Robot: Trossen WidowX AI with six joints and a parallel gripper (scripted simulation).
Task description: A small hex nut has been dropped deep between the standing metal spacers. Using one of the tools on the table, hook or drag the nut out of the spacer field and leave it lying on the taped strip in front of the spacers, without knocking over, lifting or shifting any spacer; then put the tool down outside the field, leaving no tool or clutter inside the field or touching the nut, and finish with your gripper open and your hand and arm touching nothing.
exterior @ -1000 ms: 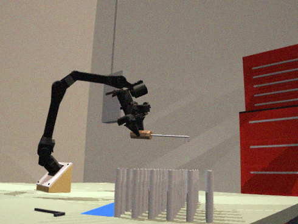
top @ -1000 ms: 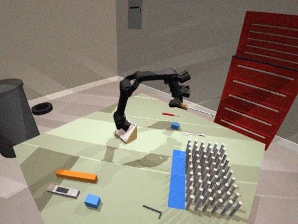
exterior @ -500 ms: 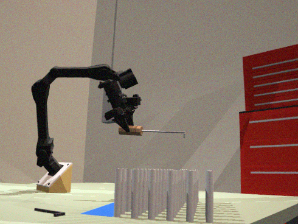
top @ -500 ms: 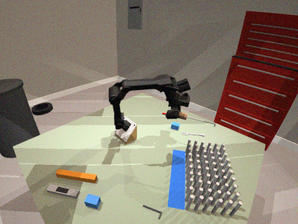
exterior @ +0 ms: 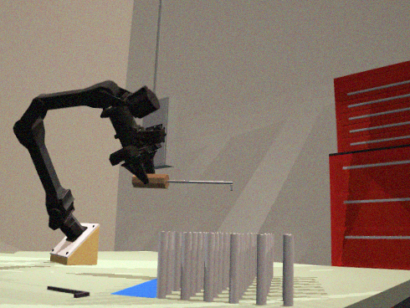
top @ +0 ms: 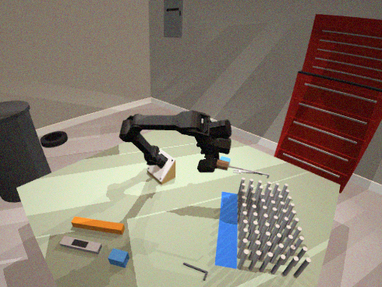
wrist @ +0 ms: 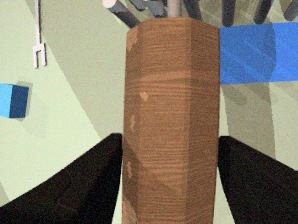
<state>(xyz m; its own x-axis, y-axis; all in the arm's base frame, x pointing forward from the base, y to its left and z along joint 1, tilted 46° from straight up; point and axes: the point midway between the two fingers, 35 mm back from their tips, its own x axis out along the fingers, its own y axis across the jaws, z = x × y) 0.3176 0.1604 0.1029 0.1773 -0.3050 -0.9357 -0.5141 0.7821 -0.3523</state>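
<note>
Now: the blue taped strip 230 mm below my gripper tip, 130 mm ahead of it and 30 mm to the right of it. Also, from my gripper tip: wrench (350 mm to the left, 230 mm below, 20 mm behind); then hex nut (260 mm ahead, 230 mm below, 60 mm to the left); then hook tool (90 mm ahead, 60 mm to the left, 10 mm below).
</note>
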